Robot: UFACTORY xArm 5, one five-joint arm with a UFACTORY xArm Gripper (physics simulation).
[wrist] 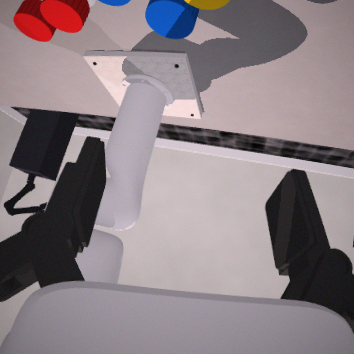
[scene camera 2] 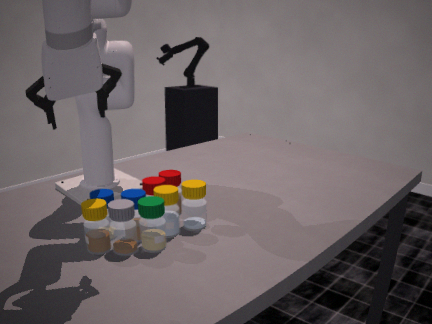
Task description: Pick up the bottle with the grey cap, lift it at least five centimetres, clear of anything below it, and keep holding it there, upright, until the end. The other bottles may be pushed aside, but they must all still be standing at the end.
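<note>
The bottle with the grey cap stands upright in the front row of the group in the scene view, between a yellow-capped bottle on its left and a green-capped bottle on its right. It holds a little orange-brown content. It does not show in the wrist view. My gripper is wide open and empty, high above the table, up and to the left of the bottles in the scene view.
Behind stand two blue-capped bottles, two red-capped bottles and two more yellow-capped ones, close together and upright. The arm's base plate is behind them. A black pedestal stands beyond the table.
</note>
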